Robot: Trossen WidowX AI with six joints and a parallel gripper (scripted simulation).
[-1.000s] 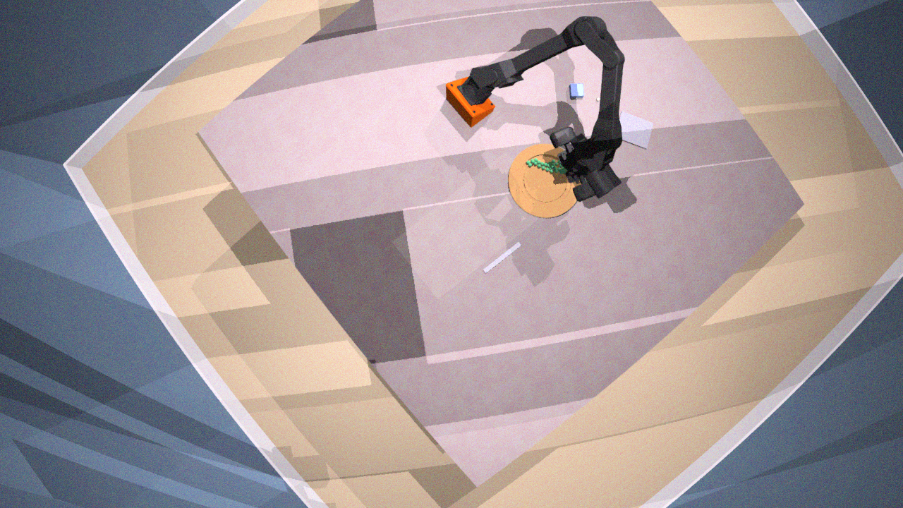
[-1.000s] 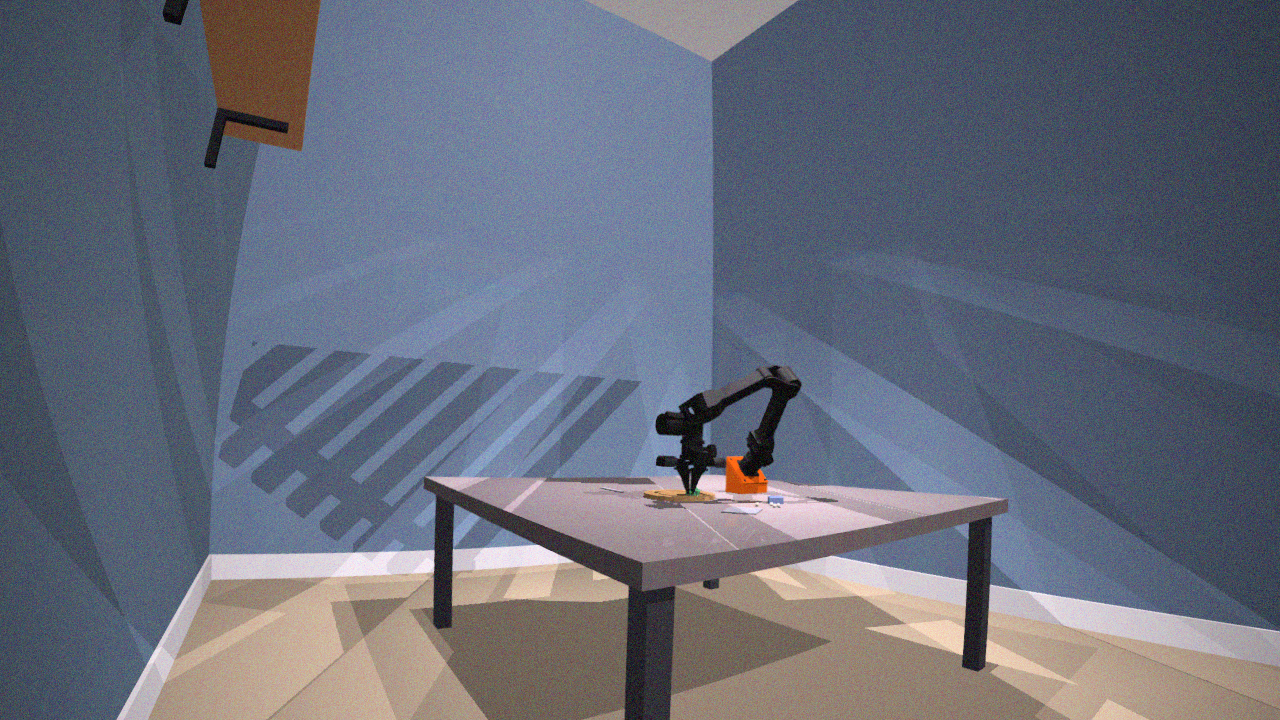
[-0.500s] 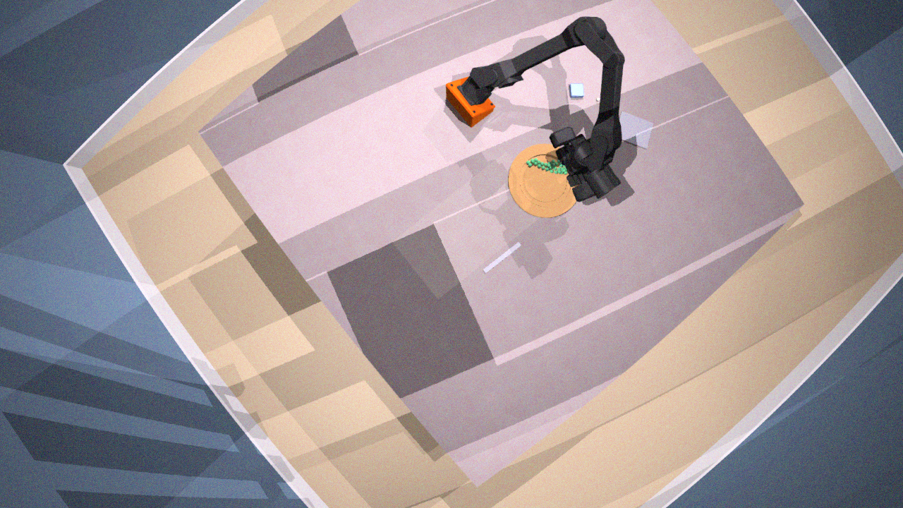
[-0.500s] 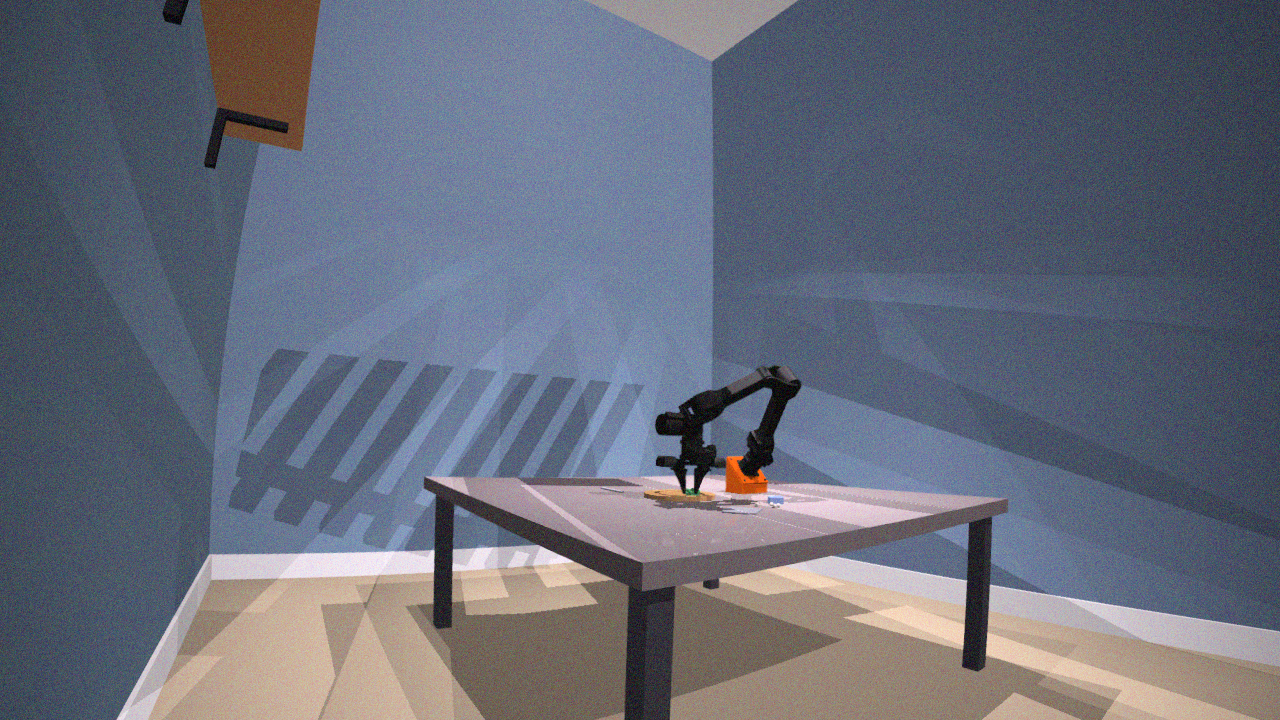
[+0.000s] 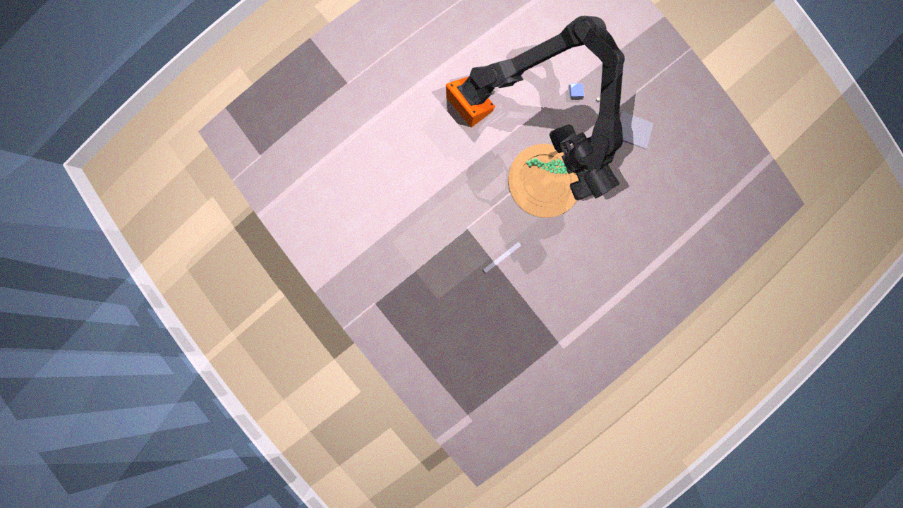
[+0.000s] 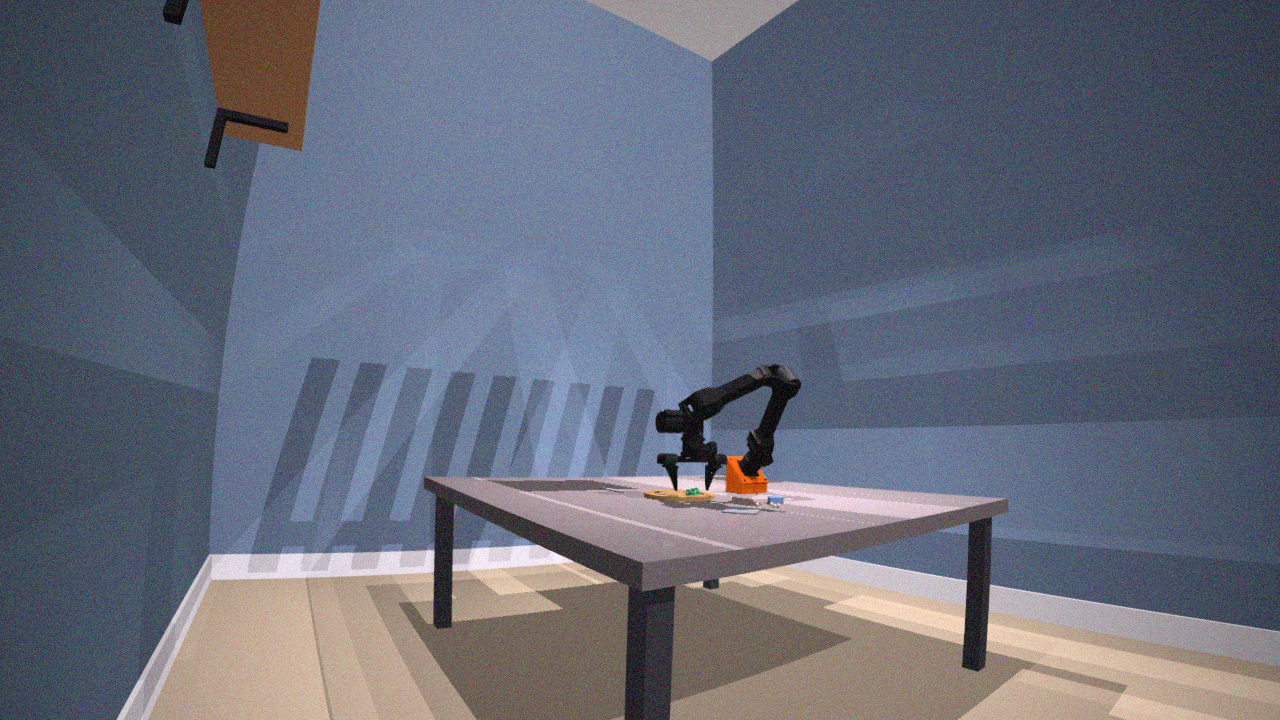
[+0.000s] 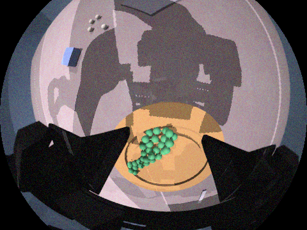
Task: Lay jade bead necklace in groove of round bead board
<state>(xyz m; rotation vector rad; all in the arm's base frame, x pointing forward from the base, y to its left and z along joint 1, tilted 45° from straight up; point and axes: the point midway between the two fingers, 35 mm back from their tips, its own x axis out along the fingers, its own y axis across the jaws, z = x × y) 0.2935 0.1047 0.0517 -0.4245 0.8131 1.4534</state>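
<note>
The round tan bead board is 6 cm to the right of my gripper tip and 2 cm below it. From my gripper tip the other things lie so: white strip: 10 cm ahead, 28 cm to the right, 2 cm below; then pale square sheet: 2 cm ahead, 24 cm to the left, 2 cm below; then blue cube: 16 cm behind, 16 cm to the left, 2 cm below.
</note>
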